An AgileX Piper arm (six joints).
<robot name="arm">
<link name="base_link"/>
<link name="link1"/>
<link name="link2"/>
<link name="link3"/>
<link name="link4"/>
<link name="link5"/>
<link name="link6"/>
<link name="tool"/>
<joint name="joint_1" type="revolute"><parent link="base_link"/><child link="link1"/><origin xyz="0.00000 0.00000 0.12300"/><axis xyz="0 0 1"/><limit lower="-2.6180" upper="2.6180"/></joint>
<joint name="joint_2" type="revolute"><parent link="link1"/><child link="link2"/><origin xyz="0.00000 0.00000 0.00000"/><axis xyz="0 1 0"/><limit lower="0.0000" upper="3.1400"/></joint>
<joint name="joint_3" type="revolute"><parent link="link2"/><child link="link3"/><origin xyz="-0.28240 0.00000 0.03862"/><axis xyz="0 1 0"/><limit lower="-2.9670" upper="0.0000"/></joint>
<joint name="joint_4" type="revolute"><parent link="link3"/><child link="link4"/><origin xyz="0.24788 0.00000 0.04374"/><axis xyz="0.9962 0 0.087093"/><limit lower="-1.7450" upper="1.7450"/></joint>
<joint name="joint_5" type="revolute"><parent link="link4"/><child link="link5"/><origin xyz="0.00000 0.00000 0.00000"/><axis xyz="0 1 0"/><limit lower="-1.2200" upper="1.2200"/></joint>
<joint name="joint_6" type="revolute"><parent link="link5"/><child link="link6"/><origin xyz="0.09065 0.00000 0.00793"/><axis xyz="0.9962 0 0.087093"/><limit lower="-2.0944" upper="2.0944"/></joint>
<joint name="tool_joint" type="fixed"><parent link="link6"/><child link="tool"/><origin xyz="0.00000 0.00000 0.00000" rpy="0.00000 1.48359 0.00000"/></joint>
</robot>
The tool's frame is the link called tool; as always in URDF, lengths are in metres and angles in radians.
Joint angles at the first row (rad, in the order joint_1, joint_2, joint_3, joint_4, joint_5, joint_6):
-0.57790, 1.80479, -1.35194, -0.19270, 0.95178, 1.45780
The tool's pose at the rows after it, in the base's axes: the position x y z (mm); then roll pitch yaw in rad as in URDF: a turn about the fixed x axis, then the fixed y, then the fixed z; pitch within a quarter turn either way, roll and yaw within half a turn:
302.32 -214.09 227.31 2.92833 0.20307 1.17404
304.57 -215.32 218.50 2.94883 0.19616 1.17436
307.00 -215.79 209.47 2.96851 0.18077 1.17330
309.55 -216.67 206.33 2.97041 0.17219 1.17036
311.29 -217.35 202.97 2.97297 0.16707 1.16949
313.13 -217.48 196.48 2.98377 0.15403 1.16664
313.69 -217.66 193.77 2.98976 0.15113 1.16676
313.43 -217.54 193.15 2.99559 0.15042 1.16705
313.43 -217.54 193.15 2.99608 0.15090 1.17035
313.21 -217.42 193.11 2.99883 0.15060 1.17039
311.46 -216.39 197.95 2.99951 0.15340 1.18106
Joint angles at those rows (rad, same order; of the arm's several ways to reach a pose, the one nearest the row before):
-0.57791, 1.81983, -1.35195, -0.19270, 0.94971, 1.46126
-0.57791, 1.84357, -1.35193, -0.19030, 0.94743, 1.46462
-0.57791, 1.86743, -1.35197, -0.17772, 0.94536, 1.46463
-0.57791, 1.88077, -1.35958, -0.16898, 0.94296, 1.46463
-0.57792, 1.89180, -1.36268, -0.16426, 0.93836, 1.46461
-0.57791, 1.90872, -1.36268, -0.15238, 0.93416, 1.46462
-0.57790, 1.91580, -1.36267, -0.15040, 0.93340, 1.46464
-0.57791, 1.91727, -1.36271, -0.15040, 0.93780, 1.46462
-0.57791, 1.91727, -1.36270, -0.15040, 0.93780, 1.46132
-0.57791, 1.91726, -1.36269, -0.15040, 0.94055, 1.46133
-0.57790, 1.90408, -1.36268, -0.15040, 0.95251, 1.44890

